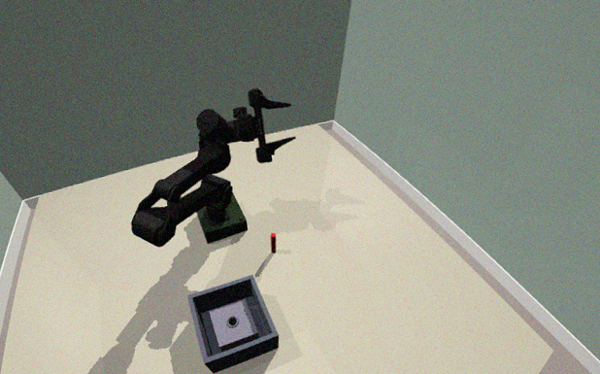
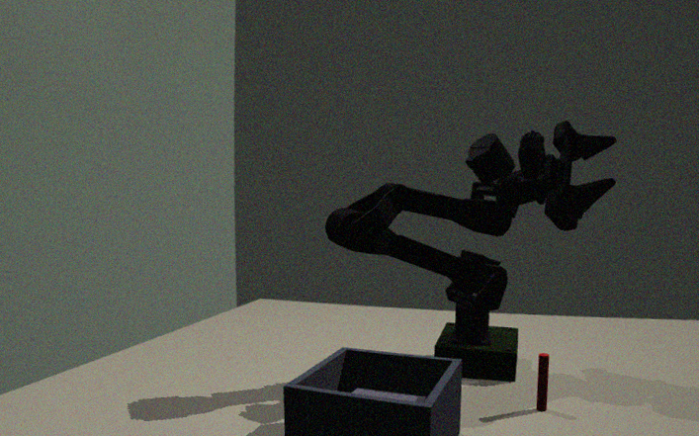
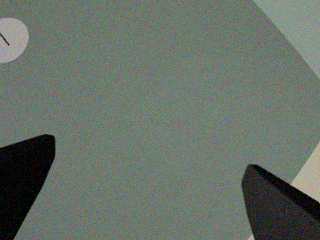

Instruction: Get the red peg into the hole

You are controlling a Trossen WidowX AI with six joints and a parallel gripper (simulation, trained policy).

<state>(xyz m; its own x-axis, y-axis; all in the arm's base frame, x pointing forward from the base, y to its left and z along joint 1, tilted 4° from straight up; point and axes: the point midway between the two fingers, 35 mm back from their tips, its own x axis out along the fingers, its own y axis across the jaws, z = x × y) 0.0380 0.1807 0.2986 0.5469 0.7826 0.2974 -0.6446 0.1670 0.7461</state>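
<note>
My gripper tip is 10 cm short of the red peg, 12 cm to the left of it and 31 cm above it. Also, from my gripper tip: grey plate: 25 cm ahead, 32 cm to the right, 31 cm below; then dark blue box: 25 cm ahead, 32 cm to the right, 33 cm below.
</note>
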